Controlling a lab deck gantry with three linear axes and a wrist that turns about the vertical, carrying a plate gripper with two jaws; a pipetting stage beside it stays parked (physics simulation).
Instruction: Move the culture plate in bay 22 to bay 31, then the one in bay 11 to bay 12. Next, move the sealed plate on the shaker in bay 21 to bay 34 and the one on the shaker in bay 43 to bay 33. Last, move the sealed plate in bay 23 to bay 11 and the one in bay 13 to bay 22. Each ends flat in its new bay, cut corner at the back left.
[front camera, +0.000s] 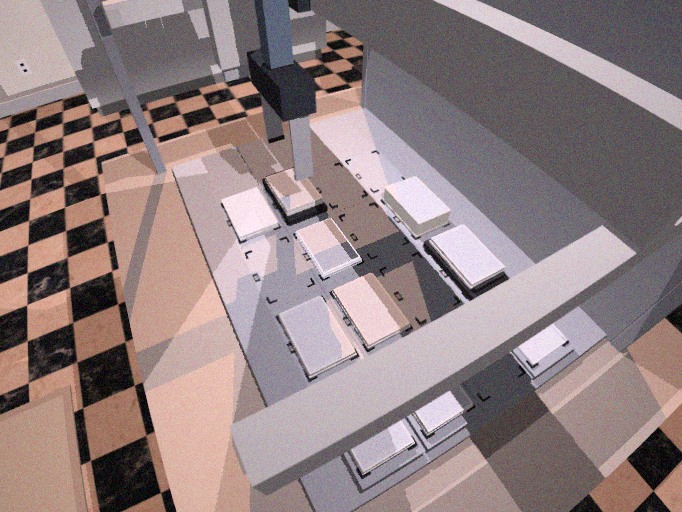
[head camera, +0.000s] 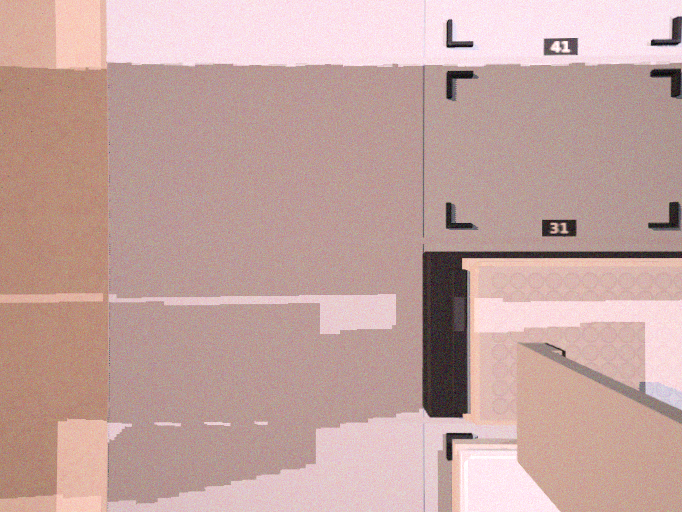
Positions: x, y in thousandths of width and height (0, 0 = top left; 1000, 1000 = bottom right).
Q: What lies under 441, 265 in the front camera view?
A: My gripper.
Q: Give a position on a bay 33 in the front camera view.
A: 625, 577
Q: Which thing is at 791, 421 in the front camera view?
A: A high grey wall.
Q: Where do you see a tall pale block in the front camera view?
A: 605, 396
